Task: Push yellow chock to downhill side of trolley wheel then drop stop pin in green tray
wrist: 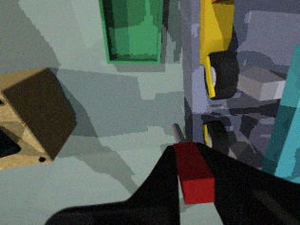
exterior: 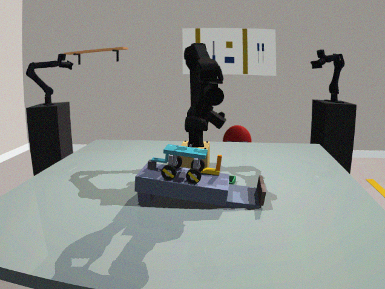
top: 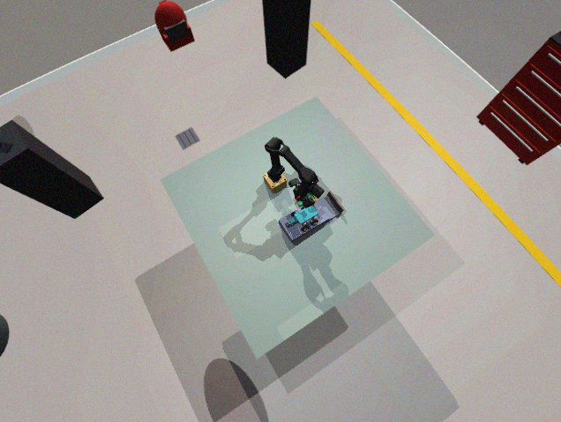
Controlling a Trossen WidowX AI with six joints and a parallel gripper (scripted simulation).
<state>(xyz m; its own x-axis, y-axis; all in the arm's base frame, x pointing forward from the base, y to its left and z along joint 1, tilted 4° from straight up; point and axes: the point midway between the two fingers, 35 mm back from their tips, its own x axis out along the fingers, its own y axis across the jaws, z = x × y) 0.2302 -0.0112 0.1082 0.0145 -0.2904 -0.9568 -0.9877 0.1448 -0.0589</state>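
My gripper tip is 6 cm short of the yellow chock, 6 cm to the right of it and 7 cm above it. Also, from my gripper tip: red-headed stop pin right at my gripper tip; purple ramp 10 cm ahead, 3 cm to the right, 10 cm below; trolley 10 cm ahead, 3 cm to the right, 4 cm below.
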